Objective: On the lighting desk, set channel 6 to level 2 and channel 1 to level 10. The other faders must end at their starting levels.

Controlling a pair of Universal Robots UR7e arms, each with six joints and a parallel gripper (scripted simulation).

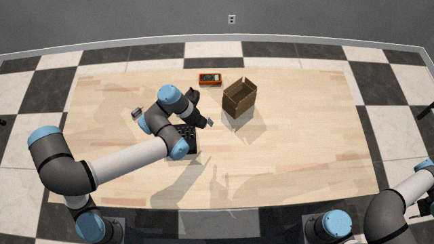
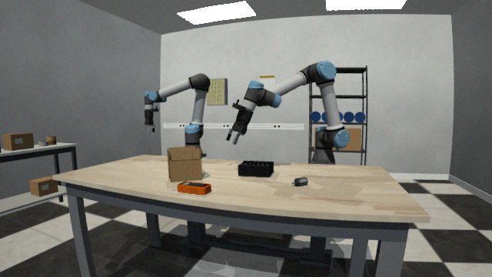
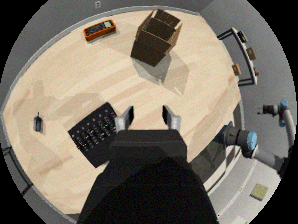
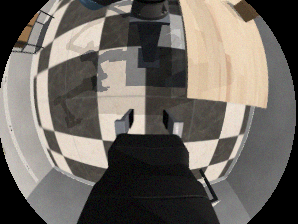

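Observation:
Now: left hand 200 mm to the right of the fader cap and 120 mm above it. The rest, counted from my left hand: orange multimeter 370 mm ahead, 160 mm below, 20 mm to the right; cardboard box 200 mm ahead, 170 mm to the right, 120 mm below.

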